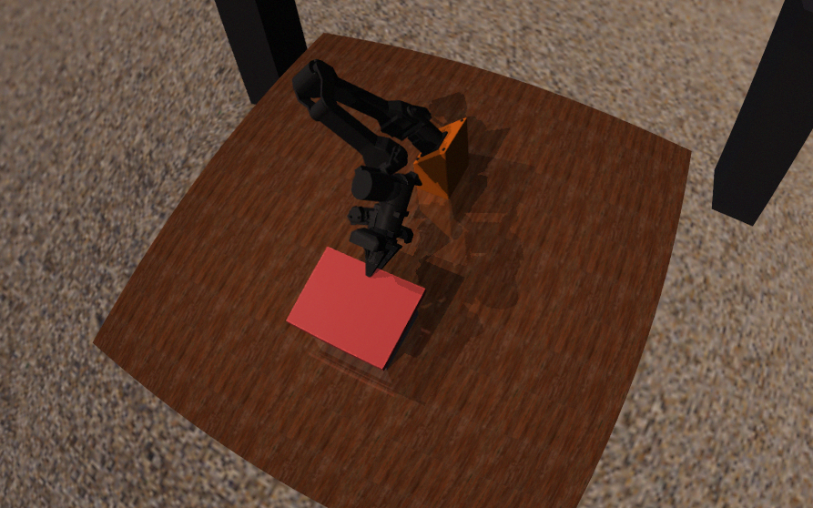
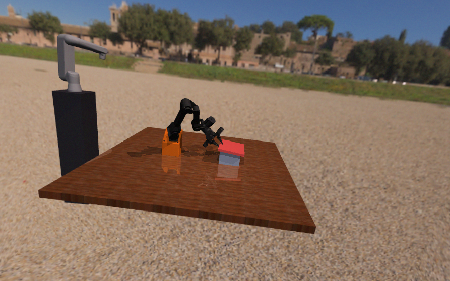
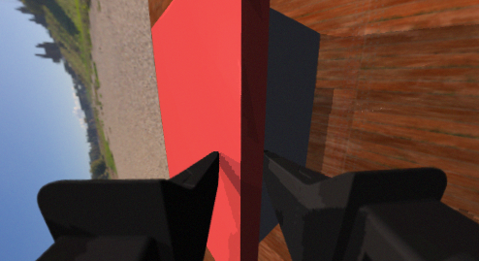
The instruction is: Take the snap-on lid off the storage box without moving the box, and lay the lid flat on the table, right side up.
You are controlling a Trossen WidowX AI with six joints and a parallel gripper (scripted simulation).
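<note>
Right now the red lid is 80 mm ahead of my gripper tip. Also, from my gripper tip: storage box 70 mm ahead, 60 mm below.
</note>
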